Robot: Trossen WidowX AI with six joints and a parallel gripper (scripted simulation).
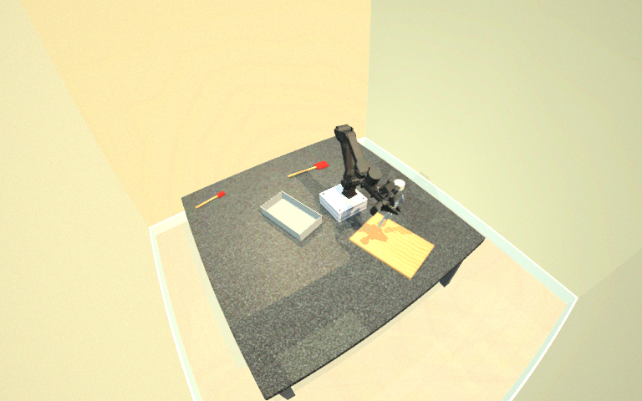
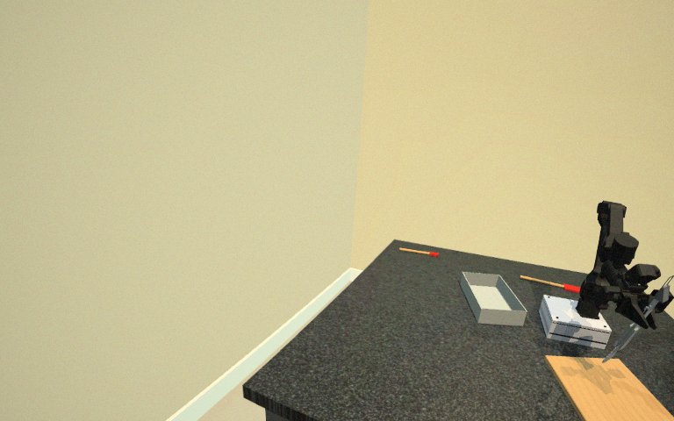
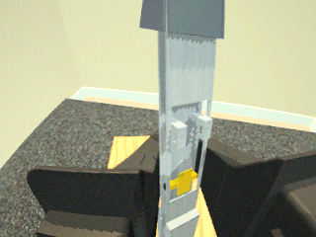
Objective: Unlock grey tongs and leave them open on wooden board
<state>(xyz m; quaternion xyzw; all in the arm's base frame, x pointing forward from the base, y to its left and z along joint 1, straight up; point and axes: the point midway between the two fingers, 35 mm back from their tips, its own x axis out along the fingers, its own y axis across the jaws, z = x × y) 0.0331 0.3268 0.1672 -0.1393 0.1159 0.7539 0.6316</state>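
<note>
My gripper tip is now 220 mm above the wooden board. Also, from my gripper tip: grey roasting tin (290 mm ahead, 460 mm to the right, 200 mm below); small yellow lock piece (10 mm ahead, 40 mm to the right, 10 mm above).
</note>
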